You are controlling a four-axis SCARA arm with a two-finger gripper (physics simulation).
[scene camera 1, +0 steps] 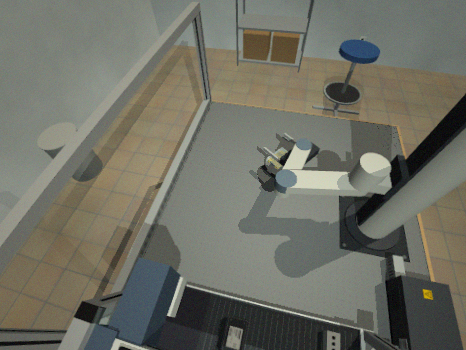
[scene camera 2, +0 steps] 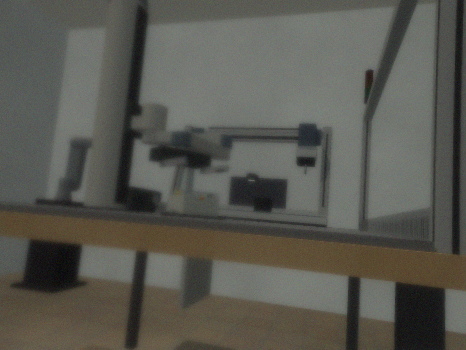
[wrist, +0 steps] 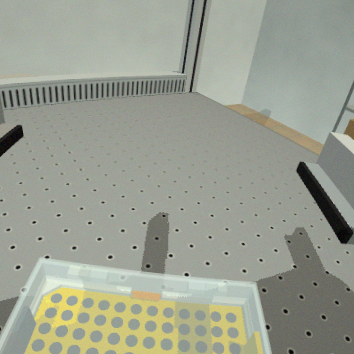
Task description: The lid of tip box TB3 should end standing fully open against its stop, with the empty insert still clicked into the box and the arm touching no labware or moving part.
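Pixels of known places: gripper, between the fingertips: (scene camera 1: pixel 274 141) (scene camera 2: pixel 207 164) (wrist: pixel 164 128); arm's base, origin of its link: (scene camera 1: pixel 370 225).
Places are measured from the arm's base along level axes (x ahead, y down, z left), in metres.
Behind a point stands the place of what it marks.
A tip box, taken as TB3, stands on the grey bench and shows in scene camera 1 (scene camera 1: pixel 274 163) @(x 0.500, y -0.090, z -0.202 m), in scene camera 2 (scene camera 2: pixel 197 204) @(x 0.502, y -0.051, z -0.287 m) and at the bottom of the wrist view (wrist: pixel 150 283) @(x 0.504, y -0.090, z -0.273 m). Its yellow insert (wrist: pixel 126 316) @(x 0.503, y -0.070, z -0.259 m) lies inside the pale translucent walls; the holes that show hold no tips. An orange patch (wrist: pixel 146 295) @(x 0.498, y -0.090, z -0.268 m) marks the far wall. The lid's angle cannot be told, nor whether the insert is clicked in. My gripper (scene camera 1: pixel 264 152) (scene camera 2: pixel 195 166) (wrist: pixel 164 128) @(x 0.520, y -0.168, z -0.283 m) is open and empty above the box, fingers wide apart. Contact with the lid cannot be judged.
The arm's column (scene camera 1: pixel 417 190) @(x 0.042, y -0.411, z 0.062 m) (scene camera 2: pixel 112 110) @(x 0.031, y -0.396, z -0.068 m) rises from the bench. A dark cabinet (scene camera 1: pixel 422 315) @(x -0.089, y -0.128, z 0.374 m), a blue housing (scene camera 1: pixel 142 295) @(x 0.733, y -0.501, z 0.538 m) and a dark ribbed deck (scene camera 1: pixel 200 310) stand along the near side. A gantry (scene camera 2: pixel 270 131) @(x 0.532, y -0.499, z 0.624 m) stands behind. A framed clear screen (scene camera 1: pixel 170 42) @(x 1.004, y -0.599, z -0.338 m) lines one side.
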